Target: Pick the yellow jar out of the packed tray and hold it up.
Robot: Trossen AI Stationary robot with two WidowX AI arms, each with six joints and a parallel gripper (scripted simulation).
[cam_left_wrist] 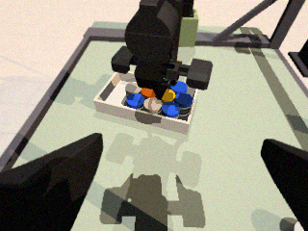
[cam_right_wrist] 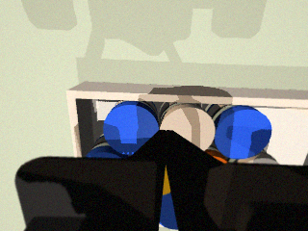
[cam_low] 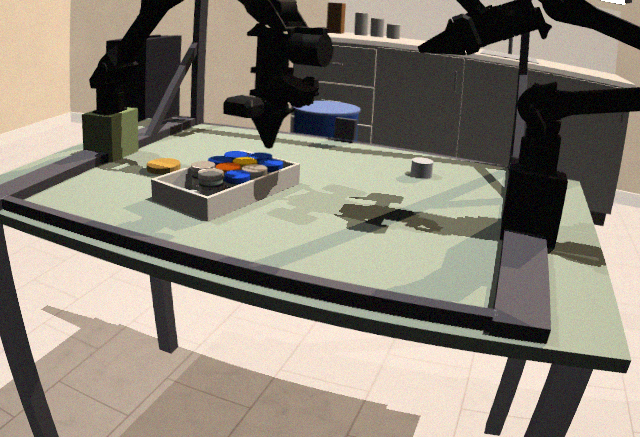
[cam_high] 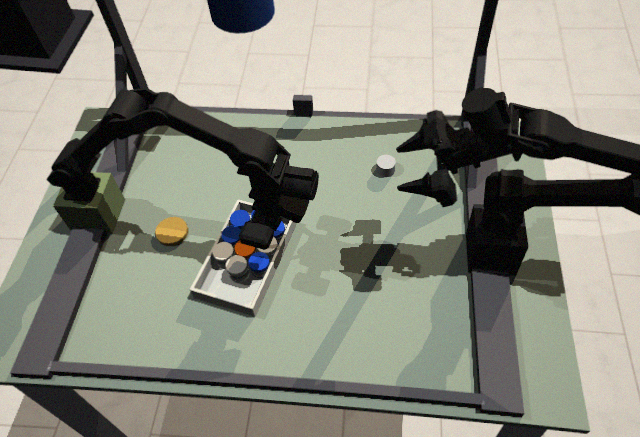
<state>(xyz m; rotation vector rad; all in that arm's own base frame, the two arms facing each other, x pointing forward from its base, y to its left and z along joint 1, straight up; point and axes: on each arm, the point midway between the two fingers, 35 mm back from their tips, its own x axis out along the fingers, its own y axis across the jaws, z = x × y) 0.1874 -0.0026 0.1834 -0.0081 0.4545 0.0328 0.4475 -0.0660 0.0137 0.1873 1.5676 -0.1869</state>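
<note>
Now: the blue jar 90 mm below my right hand, 30 mm behind it and 10 mm to the right of it. From my right hand the other things lie so: yellow jar (90 mm below, 60 mm to the right, 10 mm behind); flat orange disc (260 mm to the right, 110 mm below, 10 mm behind); orange jar (90 mm below, 60 mm to the right, 30 mm ahead).
</note>
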